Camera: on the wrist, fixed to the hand. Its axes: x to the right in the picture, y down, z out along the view.
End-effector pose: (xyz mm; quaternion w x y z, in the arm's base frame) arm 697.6 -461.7 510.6 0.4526 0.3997 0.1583 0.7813
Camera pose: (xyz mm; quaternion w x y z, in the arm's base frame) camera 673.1 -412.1 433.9 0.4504 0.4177 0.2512 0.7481
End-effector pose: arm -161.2 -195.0 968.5 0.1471 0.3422 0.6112 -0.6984
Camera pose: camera -184.5 -110.6 1004.5 0.0741 0.3347 0.5659 -0.7498
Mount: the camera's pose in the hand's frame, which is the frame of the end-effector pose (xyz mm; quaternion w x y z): 11.1 -59.3 -72.9 0.9950 0.0869 0.0151 -0.0476
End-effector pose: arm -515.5 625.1 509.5 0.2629 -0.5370 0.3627 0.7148
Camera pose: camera -431.2 602.1 473.2 0.3368 -0.5395 0.4014 0.6591
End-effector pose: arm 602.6 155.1 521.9 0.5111 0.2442 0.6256 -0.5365
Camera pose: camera 520.5 201.4 529.7 0.4523 0.2657 0.5952 -0.6088
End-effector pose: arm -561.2 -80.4 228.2 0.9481 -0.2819 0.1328 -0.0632
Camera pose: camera -574.2 -169.7 199.8 0.9628 -0.2035 0.1275 -0.1238
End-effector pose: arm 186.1 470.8 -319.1 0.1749 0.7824 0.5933 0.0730
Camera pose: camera 112.3 509.0 -273.8 0.1005 0.7643 0.6365 0.0246
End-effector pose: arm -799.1 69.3 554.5 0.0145 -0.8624 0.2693 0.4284
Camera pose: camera -712.1 96.3 580.1 0.1057 -0.8761 0.2643 0.3891
